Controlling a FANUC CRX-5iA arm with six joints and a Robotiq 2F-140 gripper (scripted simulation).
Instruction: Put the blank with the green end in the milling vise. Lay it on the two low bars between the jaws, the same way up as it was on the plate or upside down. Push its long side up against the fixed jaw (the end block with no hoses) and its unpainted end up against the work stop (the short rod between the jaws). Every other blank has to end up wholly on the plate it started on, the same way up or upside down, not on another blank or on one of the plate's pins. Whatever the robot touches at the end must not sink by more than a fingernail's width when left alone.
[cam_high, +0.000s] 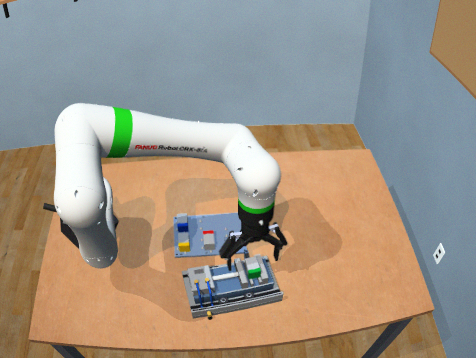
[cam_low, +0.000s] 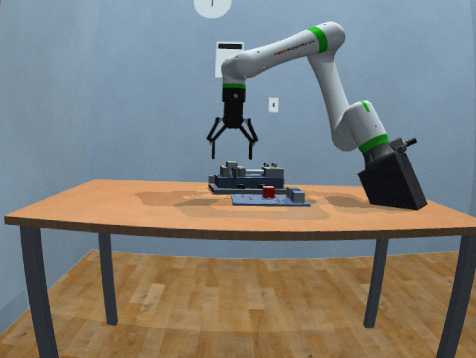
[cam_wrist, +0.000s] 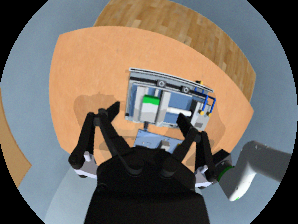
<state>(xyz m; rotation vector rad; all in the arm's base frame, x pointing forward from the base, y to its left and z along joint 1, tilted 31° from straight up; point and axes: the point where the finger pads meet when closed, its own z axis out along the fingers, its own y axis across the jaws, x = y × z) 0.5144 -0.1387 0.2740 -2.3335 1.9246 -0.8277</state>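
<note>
Now: the green-ended blank 40 mm below my hand. From my hand the other things lie so: hosed end block 170 mm behind, 60 mm below, 20 mm to the right; then grey jaw block 60 mm below, 40 mm behind; then fixed jaw 60 mm below, 30 mm ahead.
</note>
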